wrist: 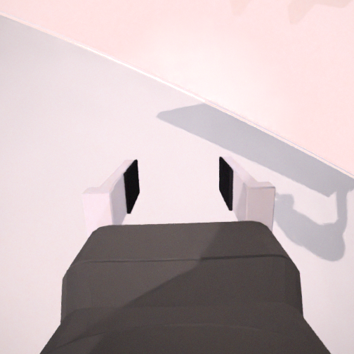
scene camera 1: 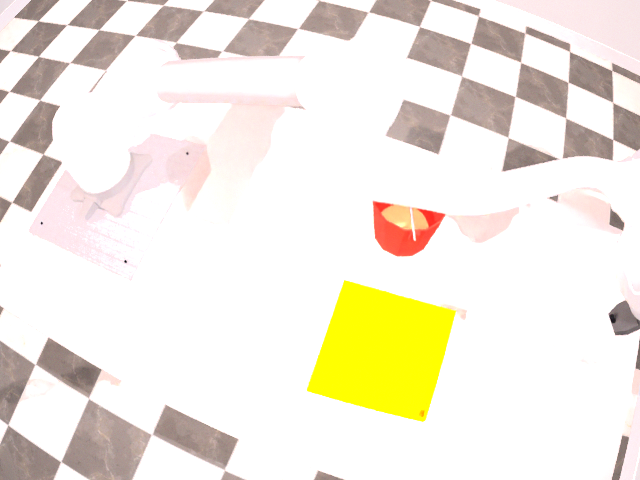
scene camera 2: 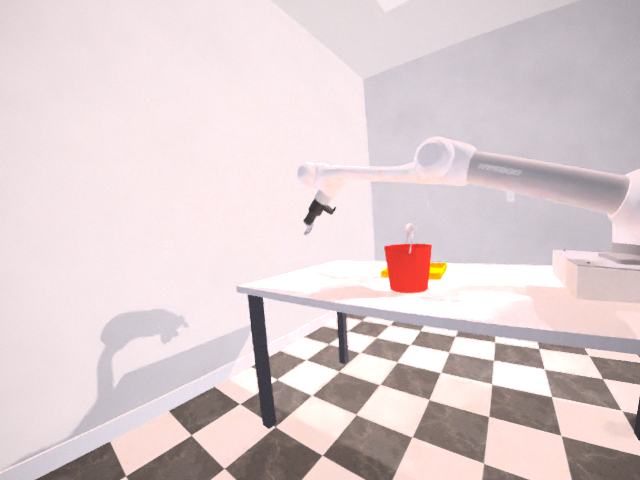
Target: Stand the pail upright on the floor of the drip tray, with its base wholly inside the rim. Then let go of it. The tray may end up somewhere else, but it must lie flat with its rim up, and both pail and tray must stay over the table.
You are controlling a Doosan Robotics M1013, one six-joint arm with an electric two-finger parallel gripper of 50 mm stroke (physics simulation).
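Places are measured from the arm's base along level axes (x ahead, y left, z up), in metres.
Pixels of known places: gripper, fingertip midpoint: [scene camera 2: 306, 233]; arm's base, origin of the base link: [scene camera 1: 110, 179].
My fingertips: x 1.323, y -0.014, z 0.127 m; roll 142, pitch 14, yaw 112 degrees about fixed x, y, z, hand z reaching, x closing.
Ahead of a thing's pixels: the offset from my fingertips to its top centre. Level surfaces: height alone.
The red pail {dz +0.024, dx -0.618, dy +0.173 m} [scene camera 1: 400, 242] [scene camera 2: 408, 268] stands upright on the table, beside the tray, with its thin handle raised above the rim. In scene camera 1 the arm covers part of its rim. The yellow drip tray {dz -0.188, dx -0.564, dy -0.123 m} [scene camera 1: 382, 351] [scene camera 2: 438, 270] lies flat on the table; in scene camera 2 it is partly hidden behind the pail. My gripper [scene camera 2: 308, 230] [wrist: 178, 174] is open and empty. It hangs high, to the left of the pail and above its height in scene camera 2, pointing down and to the left. In the wrist view the wall and floor show past the fingers.
The white table {dz -0.214 m} [scene camera 2: 485, 304] carries the pail and tray. The robot's base stands on a pale block [scene camera 2: 594, 279] at the right in scene camera 2. A wall [scene camera 2: 155, 180] rises beyond the table's left end. The forearm [scene camera 1: 491, 191] passes over the pail's rim in scene camera 1.
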